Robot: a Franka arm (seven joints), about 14 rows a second.
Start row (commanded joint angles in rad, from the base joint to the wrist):
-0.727, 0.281, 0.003, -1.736, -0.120, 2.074, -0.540
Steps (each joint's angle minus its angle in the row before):
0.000, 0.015, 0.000, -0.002, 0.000, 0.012, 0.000
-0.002, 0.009, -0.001, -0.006, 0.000, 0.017, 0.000
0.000, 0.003, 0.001, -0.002, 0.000, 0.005, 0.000
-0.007, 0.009, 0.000, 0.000, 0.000, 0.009, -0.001
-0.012, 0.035, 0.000, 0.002, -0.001, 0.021, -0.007
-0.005, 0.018, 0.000, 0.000, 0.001, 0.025, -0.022
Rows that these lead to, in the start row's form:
-0.727, 0.296, 0.003, -1.738, -0.120, 2.086, -0.540
-0.729, 0.305, 0.002, -1.744, -0.120, 2.103, -0.540
-0.729, 0.308, 0.003, -1.746, -0.120, 2.108, -0.540
-0.736, 0.317, 0.003, -1.746, -0.120, 2.117, -0.541
-0.748, 0.352, 0.003, -1.744, -0.121, 2.138, -0.548
-0.753, 0.370, 0.003, -1.744, -0.120, 2.163, -0.570

